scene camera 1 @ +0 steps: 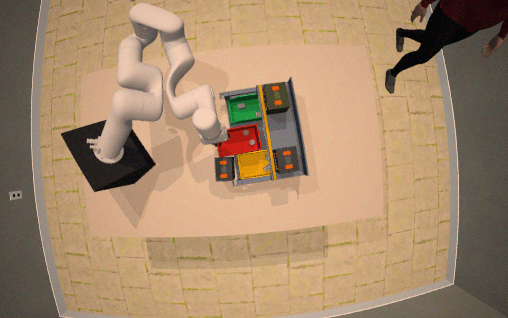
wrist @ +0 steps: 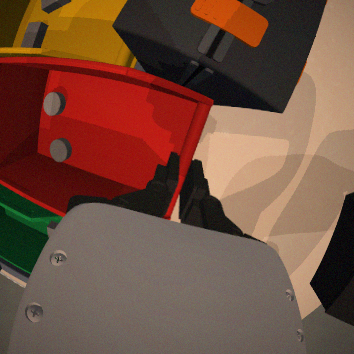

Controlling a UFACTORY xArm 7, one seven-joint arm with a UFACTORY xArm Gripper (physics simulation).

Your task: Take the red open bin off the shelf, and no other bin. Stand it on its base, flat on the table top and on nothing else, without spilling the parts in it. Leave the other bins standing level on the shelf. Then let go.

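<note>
The red open bin sticks out past the front of the shelf, between the green bin and the yellow bin. Two grey discs show inside it. Its front end overhangs the shelf's front edge; whether its rear rests on the shelf cannot be told. My gripper is shut on the red bin's front wall, one finger inside and one outside. In the scene view the hand hides the fingertips. The green and yellow bins stand on the shelf, with parts in them.
A dark case with orange latches is at the shelf's front, beside the red bin's front corner. Another dark case and an olive case stand behind the yellow rail. The table top extends around the shelf. A person is at the upper right.
</note>
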